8 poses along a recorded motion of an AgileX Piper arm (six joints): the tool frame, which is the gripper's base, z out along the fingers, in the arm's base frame.
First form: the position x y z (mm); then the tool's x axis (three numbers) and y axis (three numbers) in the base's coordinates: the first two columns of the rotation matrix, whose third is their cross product.
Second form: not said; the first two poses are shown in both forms.
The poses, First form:
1: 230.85, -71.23, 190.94, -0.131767, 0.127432, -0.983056, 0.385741, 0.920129, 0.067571
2: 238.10, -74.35, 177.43, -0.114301, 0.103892, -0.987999, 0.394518, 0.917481, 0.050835
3: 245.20, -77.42, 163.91, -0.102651, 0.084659, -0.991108, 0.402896, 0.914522, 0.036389
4: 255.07, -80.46, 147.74, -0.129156, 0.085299, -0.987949, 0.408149, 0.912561, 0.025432
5: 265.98, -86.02, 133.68, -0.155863, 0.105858, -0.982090, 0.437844, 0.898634, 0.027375
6: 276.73, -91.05, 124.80, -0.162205, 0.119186, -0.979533, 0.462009, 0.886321, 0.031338
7: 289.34, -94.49, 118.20, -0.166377, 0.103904, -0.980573, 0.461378, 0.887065, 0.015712
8: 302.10, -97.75, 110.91, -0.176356, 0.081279, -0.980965, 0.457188, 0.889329, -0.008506
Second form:
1: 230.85, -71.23, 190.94, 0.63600, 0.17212, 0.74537, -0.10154
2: 238.10, -74.35, 177.43, 0.64369, 0.16887, 0.73784, -0.11288
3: 245.20, -77.42, 163.91, 0.64882, 0.16644, 0.73232, -0.12262
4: 255.07, -80.46, 147.74, 0.63850, 0.16655, 0.74067, -0.12641
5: 265.98, -86.02, 133.68, 0.62377, 0.18160, 0.74848, -0.13306
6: 276.73, -91.05, 124.80, 0.61751, 0.19385, 0.74956, -0.13879
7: 289.34, -94.49, 118.20, 0.61749, 0.18847, 0.74983, -0.14473
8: 302.10, -97.75, 110.91, 0.61623, 0.17910, 0.75161, -0.15250
